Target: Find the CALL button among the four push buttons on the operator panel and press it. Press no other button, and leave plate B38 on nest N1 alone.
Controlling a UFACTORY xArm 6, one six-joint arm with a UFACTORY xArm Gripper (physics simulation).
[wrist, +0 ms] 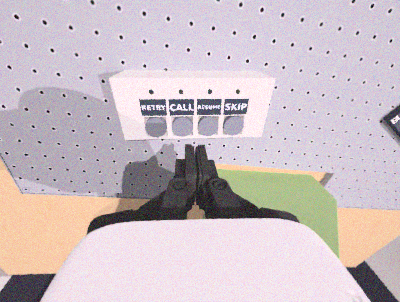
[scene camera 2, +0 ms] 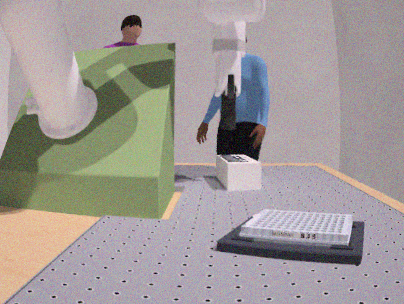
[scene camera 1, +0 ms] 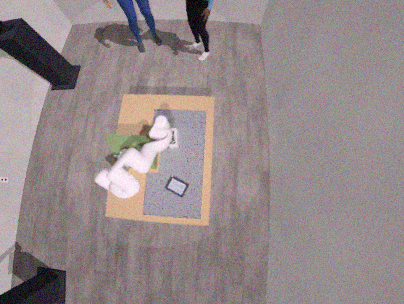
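Pixels of known places: gripper, fingertip midpoint: (wrist: 193, 159) (scene camera 2: 227, 129); arm's base, link origin: (scene camera 2: 67, 112).
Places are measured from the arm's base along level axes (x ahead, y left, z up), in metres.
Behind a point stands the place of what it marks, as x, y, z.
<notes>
The white operator panel (scene camera 1: 173, 138) {0.314, 0.157, -0.100} (scene camera 2: 241, 176) {0.326, 0.092, -0.129} (wrist: 195, 86) {0.350, 0.178, -0.104} stands on the perforated plate. In the wrist view its round grey buttons lie in a row under their labels: RETRY (wrist: 156, 127) {0.302, 0.217, -0.101}, CALL (wrist: 182, 126) {0.306, 0.188, -0.101}, RESUME (wrist: 208, 126) {0.308, 0.159, -0.101} and SKIP (wrist: 233, 125) {0.312, 0.129, -0.101}. My gripper (scene camera 2: 228, 129) {0.303, 0.178, -0.042} (wrist: 193, 159) {0.303, 0.178, -0.042} is shut and empty. Its fingertips hang above the panel in the second scene view and appear just below the CALL and RESUME buttons in the wrist view. The clear plate B38 (scene camera 1: 177, 186) {0.375, -0.225, -0.141} (scene camera 2: 299, 226) {0.361, -0.243, -0.131} sits on the dark nest N1 (scene camera 2: 290, 254) {0.345, -0.280, -0.150}, apart from the gripper.
A green sloped block (scene camera 1: 117, 144) {-0.053, 0.066, 0.077} (scene camera 2: 145, 145) {0.164, -0.052, -0.058} (wrist: 300, 200) {0.191, -0.015, -0.098} stands beside the panel on the wooden table (scene camera 1: 135, 102) {-0.073, 0.535, -0.169}. The grey perforated plate (scene camera 1: 190, 160) {0.473, -0.007, -0.157} (scene camera 2: 200, 240) {0.252, -0.207, -0.157} (wrist: 320, 100) {0.340, -0.012, -0.157} carries the panel and nest. A corner of the dark nest (wrist: 392, 120) {0.325, -0.137, -0.145} shows at the wrist view's right edge. People stand beyond the table.
</notes>
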